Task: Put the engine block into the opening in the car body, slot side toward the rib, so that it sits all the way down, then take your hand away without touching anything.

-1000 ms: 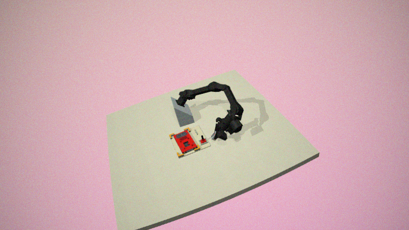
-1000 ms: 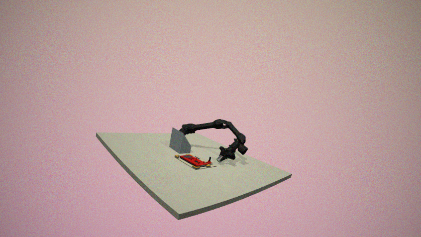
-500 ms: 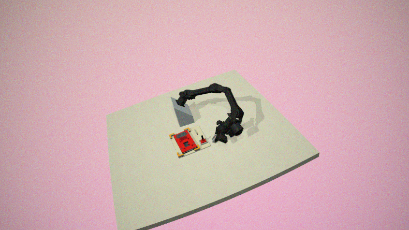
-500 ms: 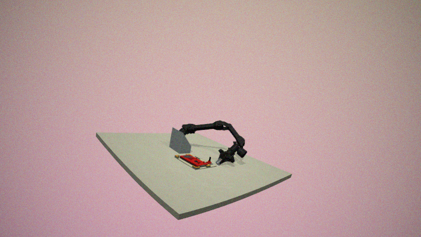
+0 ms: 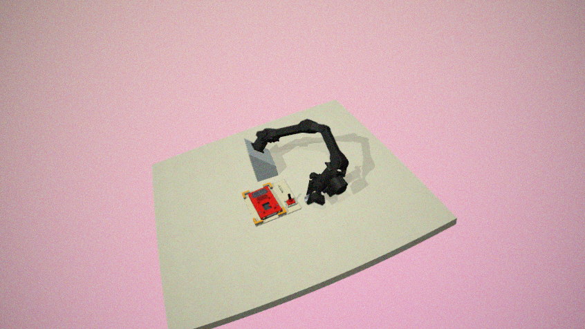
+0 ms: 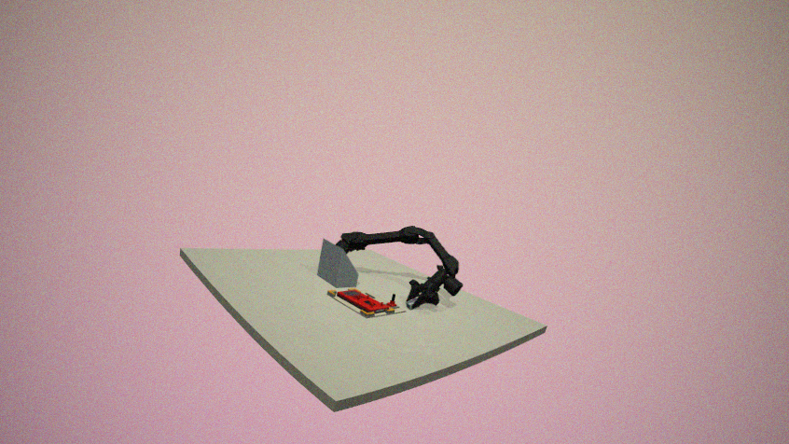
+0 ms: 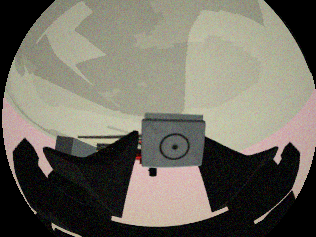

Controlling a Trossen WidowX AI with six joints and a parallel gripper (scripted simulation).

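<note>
My gripper tip is 20 mm to the right of the grey engine block.
</note>
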